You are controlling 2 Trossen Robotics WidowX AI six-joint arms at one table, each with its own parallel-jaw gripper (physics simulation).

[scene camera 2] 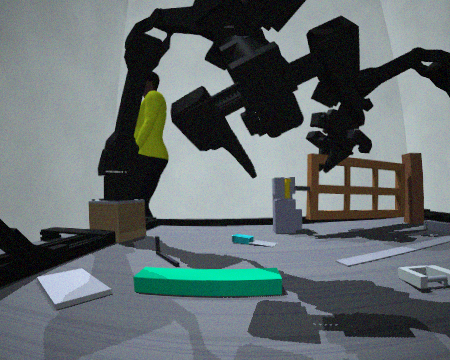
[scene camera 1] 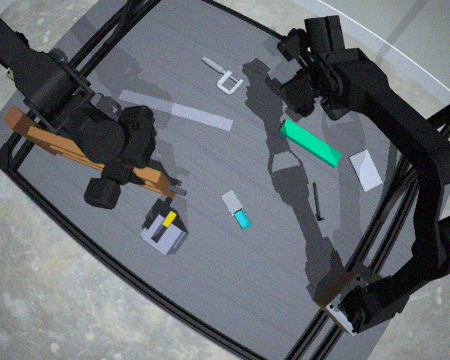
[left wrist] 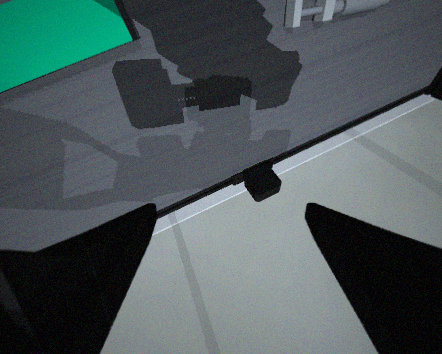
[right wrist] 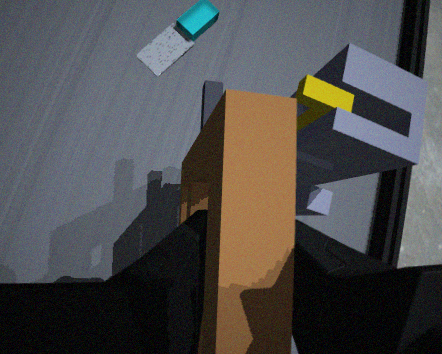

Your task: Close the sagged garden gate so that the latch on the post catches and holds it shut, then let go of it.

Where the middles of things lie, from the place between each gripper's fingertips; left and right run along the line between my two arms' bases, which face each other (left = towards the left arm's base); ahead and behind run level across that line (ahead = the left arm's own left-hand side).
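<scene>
From my right hand: yellow latch [right wrist: 322,97], 4 cm below, 3 cm ahead, 8 cm to the left; brown wooden gate [scene camera 2: 313,188], 4 cm below, 3 cm ahead, 10 cm to the right; grey latch post [scene camera 1: 166,240], 8 cm below, 7 cm ahead, 7 cm to the left; teal-tipped scraper [right wrist: 174,41], 14 cm below, 7 cm behind, 16 cm to the left. By its middle, the scraper is nearer to my right hand than to my left hand.
Left hand: 13 cm above the teal-tipped scraper, 31 cm short of it, 4 cm to the right of it. From my left hand: brown wooden gate, 3 cm below, 41 cm ahead, 23 cm to the right; yellow latch, 3 cm below, 42 cm ahead, 5 cm to the right; grey latch post, 7 cm below, 45 cm ahead, 5 cm to the right.
</scene>
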